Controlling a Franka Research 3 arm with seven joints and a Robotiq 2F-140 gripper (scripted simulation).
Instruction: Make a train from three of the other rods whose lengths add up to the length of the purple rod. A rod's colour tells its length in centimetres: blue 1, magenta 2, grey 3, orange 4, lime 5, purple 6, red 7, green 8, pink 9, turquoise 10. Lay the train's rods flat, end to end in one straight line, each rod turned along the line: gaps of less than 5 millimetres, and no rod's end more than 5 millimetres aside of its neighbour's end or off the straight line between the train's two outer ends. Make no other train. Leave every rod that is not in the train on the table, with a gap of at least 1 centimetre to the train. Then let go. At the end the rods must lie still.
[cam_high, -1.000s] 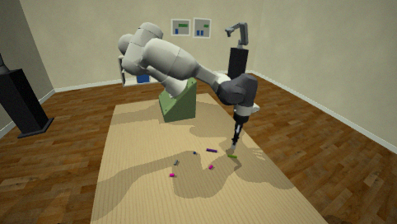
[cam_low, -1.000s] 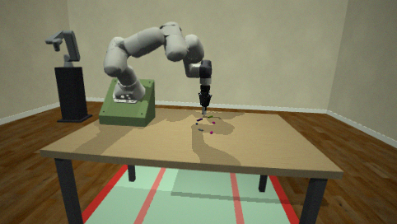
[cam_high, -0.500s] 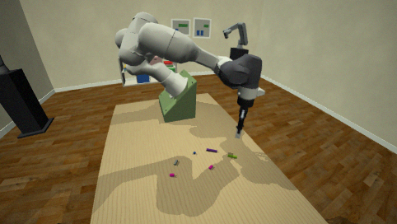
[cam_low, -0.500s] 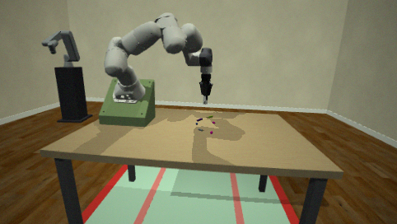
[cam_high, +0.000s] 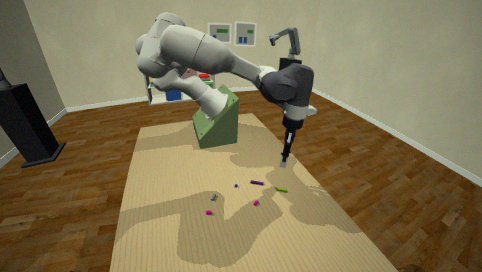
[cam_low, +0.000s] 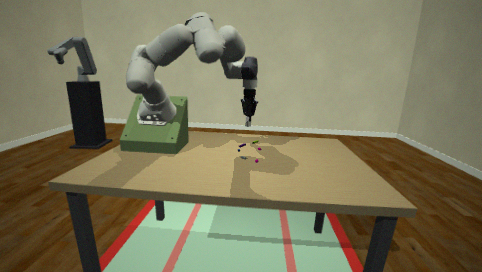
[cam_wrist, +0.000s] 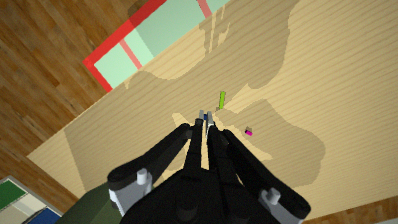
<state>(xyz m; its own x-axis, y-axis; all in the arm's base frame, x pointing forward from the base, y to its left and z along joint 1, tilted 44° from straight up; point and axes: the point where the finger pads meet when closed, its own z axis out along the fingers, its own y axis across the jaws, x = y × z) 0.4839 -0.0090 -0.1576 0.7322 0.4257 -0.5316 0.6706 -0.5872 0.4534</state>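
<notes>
Right now the purple rod is 4 cm behind my hand, 10 cm to the right of it and 13 cm below it. The rest, counted from my hand: dark blue piece: 6 cm behind, 19 cm to the right, 13 cm below; then grey rod: 5 cm behind, 30 cm to the right, 13 cm below; then lime rod: 5 cm ahead, 2 cm to the right, 13 cm below.
</notes>
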